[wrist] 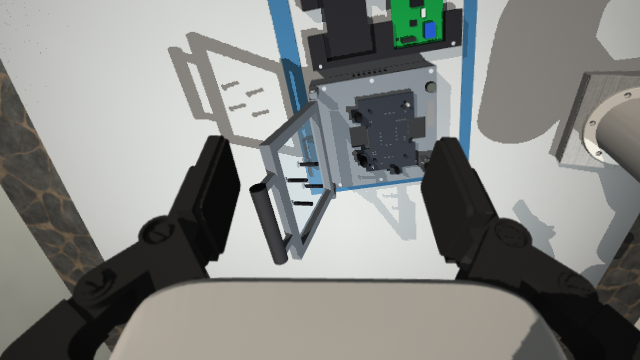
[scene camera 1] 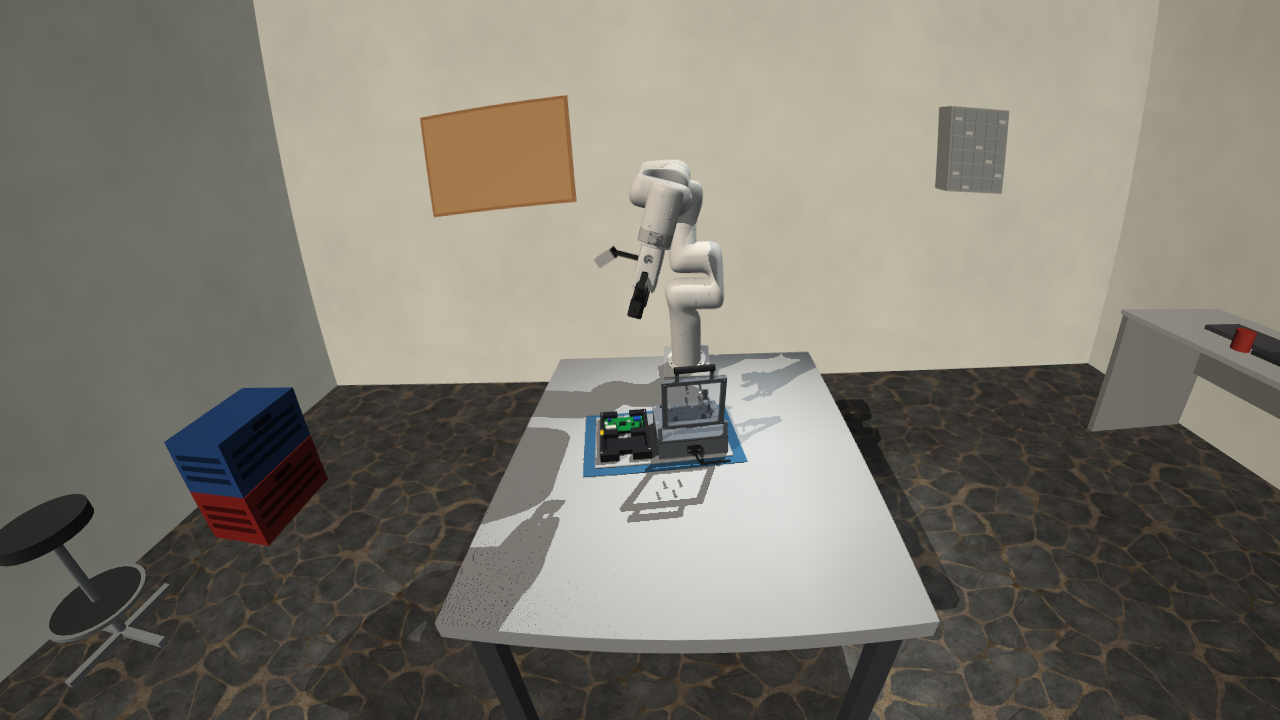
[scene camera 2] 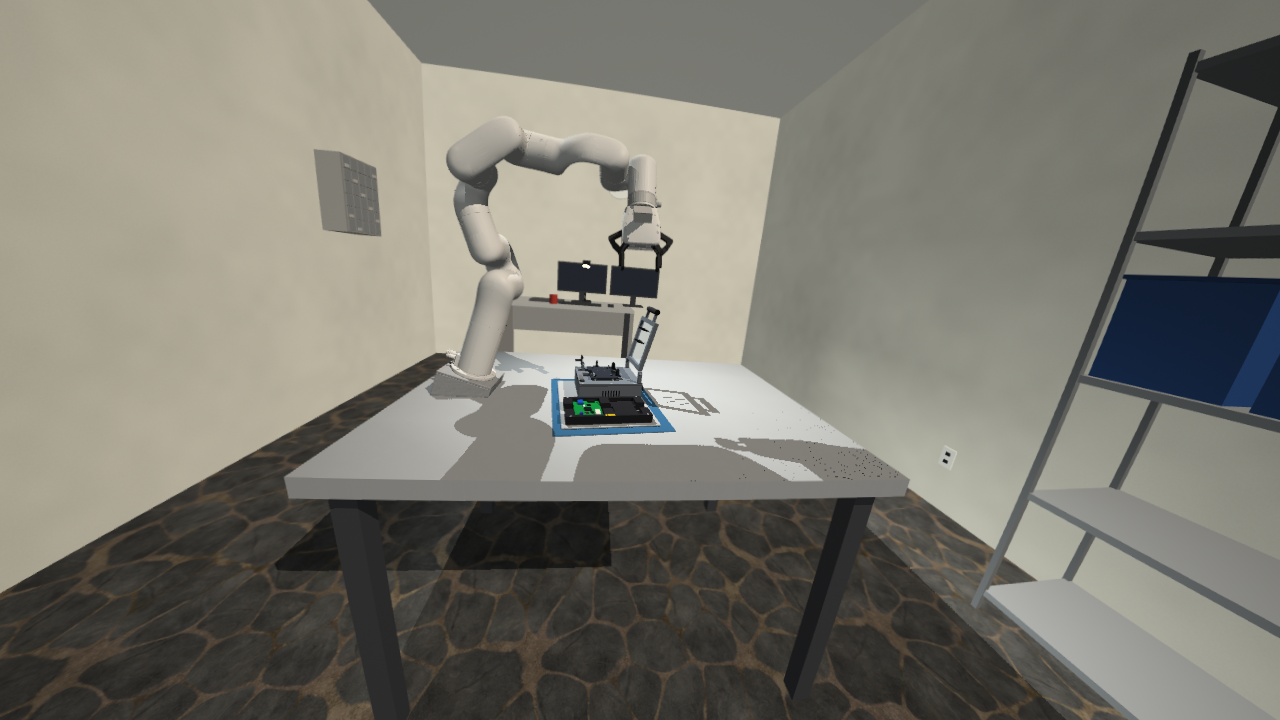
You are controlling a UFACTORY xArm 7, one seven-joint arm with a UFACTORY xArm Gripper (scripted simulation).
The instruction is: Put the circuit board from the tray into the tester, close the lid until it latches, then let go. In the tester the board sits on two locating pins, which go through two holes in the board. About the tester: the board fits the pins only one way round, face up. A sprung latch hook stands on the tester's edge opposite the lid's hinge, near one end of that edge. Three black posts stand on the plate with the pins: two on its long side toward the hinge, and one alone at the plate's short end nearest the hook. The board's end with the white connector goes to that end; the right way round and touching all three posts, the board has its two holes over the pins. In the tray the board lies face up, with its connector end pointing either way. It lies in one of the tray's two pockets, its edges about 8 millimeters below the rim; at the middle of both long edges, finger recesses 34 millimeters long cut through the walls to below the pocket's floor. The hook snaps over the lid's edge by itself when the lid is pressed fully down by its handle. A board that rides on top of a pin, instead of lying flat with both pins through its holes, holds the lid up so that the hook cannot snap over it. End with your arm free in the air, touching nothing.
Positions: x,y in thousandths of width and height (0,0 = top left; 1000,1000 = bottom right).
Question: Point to a lid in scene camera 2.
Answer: At 506,456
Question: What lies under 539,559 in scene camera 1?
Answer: A lid.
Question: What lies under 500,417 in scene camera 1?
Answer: My gripper.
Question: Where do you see a tester plate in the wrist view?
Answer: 605,326
